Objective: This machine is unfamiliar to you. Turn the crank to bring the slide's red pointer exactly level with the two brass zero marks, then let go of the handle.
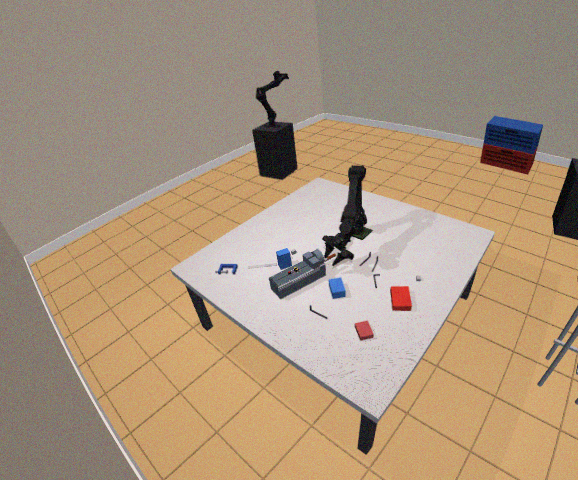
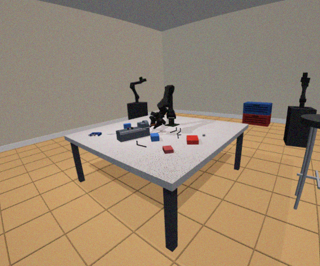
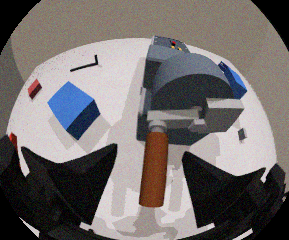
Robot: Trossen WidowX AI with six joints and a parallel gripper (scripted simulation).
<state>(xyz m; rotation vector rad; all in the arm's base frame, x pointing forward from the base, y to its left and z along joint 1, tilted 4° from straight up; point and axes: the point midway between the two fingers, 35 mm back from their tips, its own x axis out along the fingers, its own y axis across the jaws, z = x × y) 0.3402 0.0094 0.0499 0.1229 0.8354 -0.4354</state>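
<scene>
Right now my gripper tip is 2 cm below the brown crank handle, 2 cm past it and 1 cm to the right of it. Also, from my gripper tip: red pointer 17 cm ahead, 11 cm to the right, 3 cm above.
</scene>
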